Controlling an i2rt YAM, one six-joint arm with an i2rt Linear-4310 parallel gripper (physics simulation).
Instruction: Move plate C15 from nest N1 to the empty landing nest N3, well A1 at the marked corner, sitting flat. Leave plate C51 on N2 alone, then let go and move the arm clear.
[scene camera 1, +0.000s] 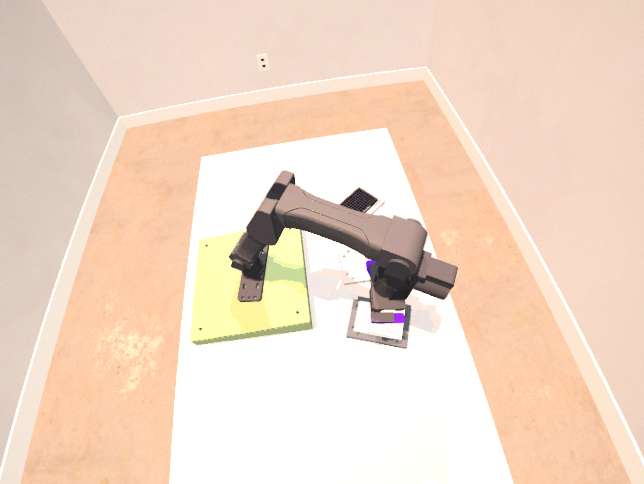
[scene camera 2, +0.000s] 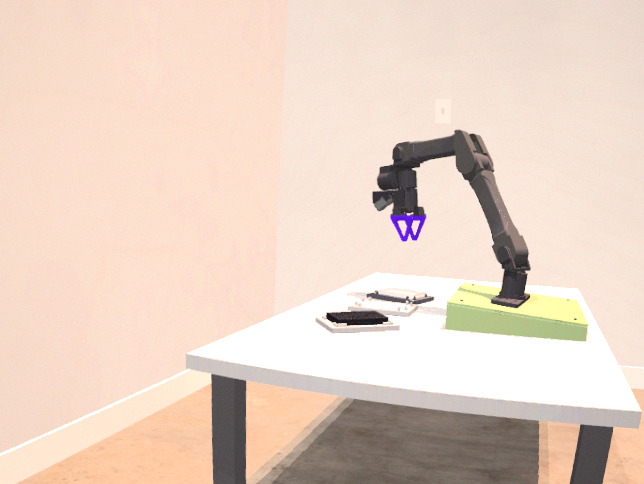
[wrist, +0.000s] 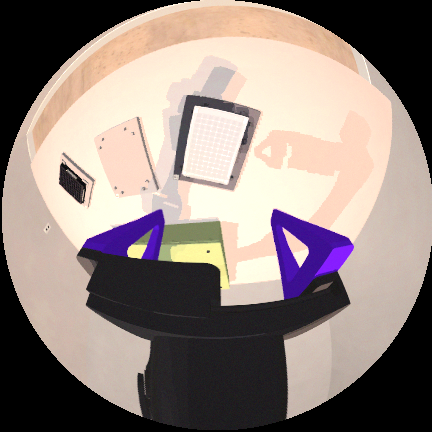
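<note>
A white plate (scene camera 1: 364, 323) (scene camera 2: 398, 294) (wrist: 215, 145) lies on a dark nest (scene camera 1: 377, 341) (scene camera 2: 426, 298) (wrist: 185, 130). A light nest (scene camera 2: 382, 308) (wrist: 125, 159) with small corner pegs stands empty in the middle; the arm partly covers it in scene camera 1. A black plate (scene camera 1: 359, 199) (scene camera 2: 357, 317) (wrist: 72, 183) lies on another light nest (scene camera 2: 364, 328) (wrist: 90, 190). I cannot read which plate is C15 or C51, nor the nest labels. My gripper (scene camera 1: 385, 292) (scene camera 2: 409, 239) (wrist: 217, 214) is open and empty, pointing down high above the table, near the white plate.
The arm's base stands on a yellow-green block (scene camera 1: 223, 291) (scene camera 2: 515, 327) (wrist: 187, 252) beside the nests. All stand on the white table (scene camera 1: 312, 405) (scene camera 2: 416, 364). The arm's shadow falls across the table around the nests in the wrist view.
</note>
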